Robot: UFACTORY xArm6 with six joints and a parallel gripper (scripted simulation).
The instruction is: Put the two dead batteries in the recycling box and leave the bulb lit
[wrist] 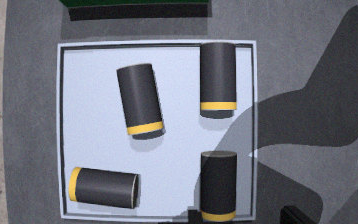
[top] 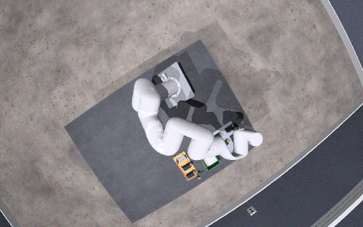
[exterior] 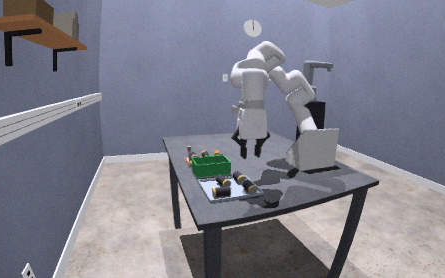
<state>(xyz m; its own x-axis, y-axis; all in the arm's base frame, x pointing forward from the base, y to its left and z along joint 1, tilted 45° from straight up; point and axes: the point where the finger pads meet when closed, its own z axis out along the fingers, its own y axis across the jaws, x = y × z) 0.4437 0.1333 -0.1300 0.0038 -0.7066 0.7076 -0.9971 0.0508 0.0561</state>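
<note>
Now: hand 6 cm short of the grey tray, 5 cm to the left of it and 15 cm above it. Round my hand: green recycling box (8 cm ahead, 23 cm to the right, 14 cm below).
</note>
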